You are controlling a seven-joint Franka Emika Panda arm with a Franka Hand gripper.
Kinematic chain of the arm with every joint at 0, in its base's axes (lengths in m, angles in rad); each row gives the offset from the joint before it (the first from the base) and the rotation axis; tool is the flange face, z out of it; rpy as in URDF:
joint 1: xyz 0 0 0.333 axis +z
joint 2: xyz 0 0 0 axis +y
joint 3: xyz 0 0 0.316 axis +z
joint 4: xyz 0.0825 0 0 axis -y
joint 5: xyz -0.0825 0 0.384 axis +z
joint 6: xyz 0 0 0 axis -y
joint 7: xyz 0.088 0 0 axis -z
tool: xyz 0 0 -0.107 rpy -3.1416 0 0
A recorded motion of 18 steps. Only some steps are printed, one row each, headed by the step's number.
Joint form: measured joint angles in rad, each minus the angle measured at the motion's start. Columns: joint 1, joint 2, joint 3, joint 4, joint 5, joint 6, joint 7.
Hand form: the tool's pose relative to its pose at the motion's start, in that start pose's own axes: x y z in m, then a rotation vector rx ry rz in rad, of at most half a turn. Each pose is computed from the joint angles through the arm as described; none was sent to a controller.
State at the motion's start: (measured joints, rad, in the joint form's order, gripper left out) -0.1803 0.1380 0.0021 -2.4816 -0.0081 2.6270 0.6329
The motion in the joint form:
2: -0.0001 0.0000 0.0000 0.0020 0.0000 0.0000 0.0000
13: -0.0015 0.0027 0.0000 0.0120 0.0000 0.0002 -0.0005
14: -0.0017 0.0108 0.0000 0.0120 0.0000 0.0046 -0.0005
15: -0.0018 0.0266 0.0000 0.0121 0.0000 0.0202 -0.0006
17: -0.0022 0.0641 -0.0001 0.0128 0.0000 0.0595 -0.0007
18: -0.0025 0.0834 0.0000 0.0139 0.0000 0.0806 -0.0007
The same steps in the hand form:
2: 0.0007 -0.0004 -0.0007 0.0012 0.0016 0.0001
13: 0.0041 -0.0021 -0.0029 0.0056 0.0077 0.0010
14: 0.0039 -0.0018 0.0006 0.0034 0.0047 0.0012
15: 0.0039 -0.0018 0.0067 0.0035 0.0045 0.0012
17: 0.0042 -0.0018 0.0210 0.0052 0.0063 0.0014
18: 0.0044 -0.0020 0.0281 0.0071 0.0086 0.0016

